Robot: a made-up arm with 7 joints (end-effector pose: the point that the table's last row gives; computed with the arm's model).
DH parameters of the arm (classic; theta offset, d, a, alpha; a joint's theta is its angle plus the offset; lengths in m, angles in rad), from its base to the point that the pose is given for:
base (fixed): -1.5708 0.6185 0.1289 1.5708
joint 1: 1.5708 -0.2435 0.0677 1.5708
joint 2: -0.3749 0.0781 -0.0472 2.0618
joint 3: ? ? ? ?
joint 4: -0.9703 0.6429 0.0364 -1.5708
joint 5: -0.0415 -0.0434 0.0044 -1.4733
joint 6: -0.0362 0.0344 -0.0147 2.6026
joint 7: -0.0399 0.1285 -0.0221 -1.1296
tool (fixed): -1.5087 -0.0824 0 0
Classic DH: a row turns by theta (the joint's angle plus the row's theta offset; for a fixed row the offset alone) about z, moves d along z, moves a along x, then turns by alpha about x.
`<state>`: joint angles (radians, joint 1 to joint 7).
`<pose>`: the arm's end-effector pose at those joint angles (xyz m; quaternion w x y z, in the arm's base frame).
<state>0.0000 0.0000 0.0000 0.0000 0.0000 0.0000 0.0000</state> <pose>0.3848 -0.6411 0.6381 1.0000 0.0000 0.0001 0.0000</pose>
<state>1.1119 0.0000 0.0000 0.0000 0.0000 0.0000 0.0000</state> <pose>0.3848 -0.3382 1.0864 0.8494 -0.5277 0.0001 0.0000</pose>
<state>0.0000 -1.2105 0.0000 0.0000 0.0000 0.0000 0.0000</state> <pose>0.2484 -0.6411 0.5370 0.8223 0.0000 0.5690 0.0000</pose>
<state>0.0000 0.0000 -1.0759 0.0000 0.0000 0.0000 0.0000</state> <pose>0.3951 -0.3892 1.0320 0.8588 -0.4205 -0.2415 0.1654</pose>
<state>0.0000 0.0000 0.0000 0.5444 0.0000 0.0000 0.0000</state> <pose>0.3848 -0.6056 0.6471 0.9632 0.2689 0.0000 0.0000</pose>
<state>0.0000 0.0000 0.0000 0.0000 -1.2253 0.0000 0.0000</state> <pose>0.2961 -0.6911 0.6381 0.8181 0.0000 0.0001 -0.5750</pose>
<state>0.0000 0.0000 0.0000 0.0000 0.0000 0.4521 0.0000</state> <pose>0.3865 -0.6445 0.6568 0.9746 -0.2229 0.0093 0.0218</pose>
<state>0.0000 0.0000 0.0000 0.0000 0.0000 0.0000 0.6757</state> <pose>0.3870 -0.5897 0.6404 0.9435 0.2992 -0.0185 0.1415</pose>
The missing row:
joint 3: -0.6954 -0.6875 -0.1915 -0.6083
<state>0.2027 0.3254 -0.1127 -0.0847 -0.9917 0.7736 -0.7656</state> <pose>0.2800 -0.6254 0.9004 0.5215 -0.6133 0.0623 -0.5899</pose>
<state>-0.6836 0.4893 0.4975 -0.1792 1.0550 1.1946 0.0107</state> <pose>0.3832 -0.4058 0.3035 0.8401 -0.1914 -0.4688 0.1946</pose>
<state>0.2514 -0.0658 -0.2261 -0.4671 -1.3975 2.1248 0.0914</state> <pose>0.3518 -0.5961 0.9334 0.1708 -0.7664 0.3798 -0.4891</pose>
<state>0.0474 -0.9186 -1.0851 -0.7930 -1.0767 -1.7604 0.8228</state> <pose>0.6204 -0.3680 0.8795 0.7046 0.5184 -0.2564 0.4112</pose>
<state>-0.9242 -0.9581 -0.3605 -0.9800 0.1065 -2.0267 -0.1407</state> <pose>0.4049 -0.4022 0.1850 0.6545 0.6359 0.4051 0.0557</pose>
